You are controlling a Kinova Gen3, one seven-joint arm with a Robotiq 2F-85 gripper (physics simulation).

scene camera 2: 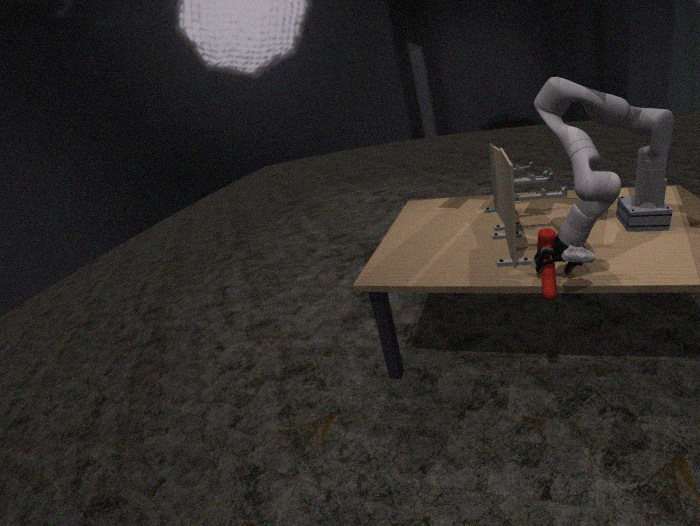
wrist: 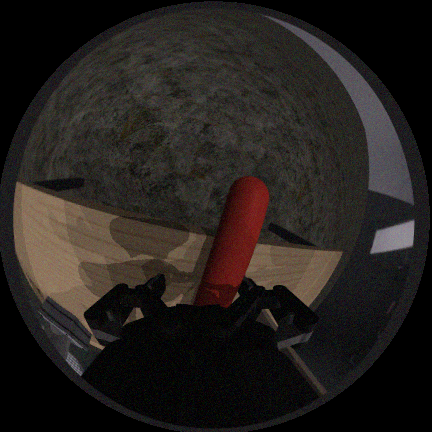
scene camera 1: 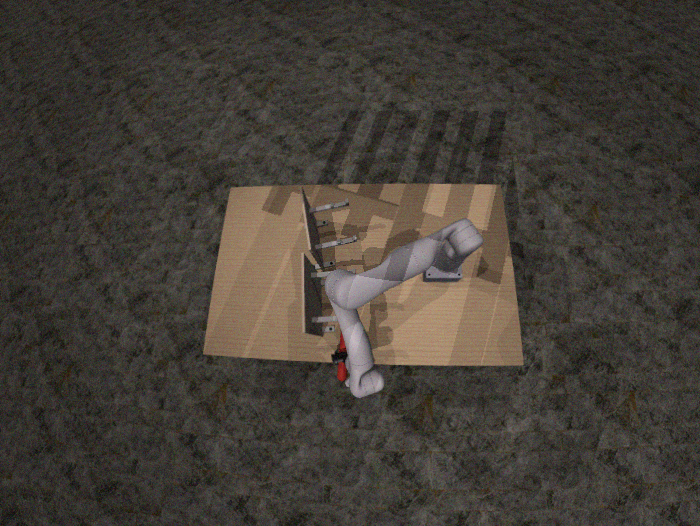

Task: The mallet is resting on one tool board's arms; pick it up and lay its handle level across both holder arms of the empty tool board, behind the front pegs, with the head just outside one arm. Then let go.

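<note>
The red mallet point(scene camera 1: 341, 370) point(scene camera 2: 548, 282) point(wrist: 240, 230) is at the near tool board point(scene camera 1: 305, 294) point(scene camera 2: 506, 209), outside its near holder arm point(scene camera 1: 323, 319). One rounded end reaches past the table's front edge. The robot's arm and gripper hide its remainder, so its contact with the holder arms cannot be seen. My gripper point(scene camera 1: 339, 356) point(scene camera 2: 553, 264) point(wrist: 200, 282) is open, with its fingers on either side of the red mallet in the wrist view. The far tool board point(scene camera 1: 308, 220) is empty; its two holder arms point(scene camera 1: 331, 207) point(scene camera 1: 337, 243) stick out toward the robot's base.
Both boards stand upright on the wooden table point(scene camera 1: 254, 282) point(scene camera 2: 441, 243), close together, on small metal feet. The robot's base point(scene camera 1: 442, 276) point(scene camera 2: 643, 214) is on the side the holder arms point to. The arm's elbow point(scene camera 1: 342, 288) passes above the near board's holder arms.
</note>
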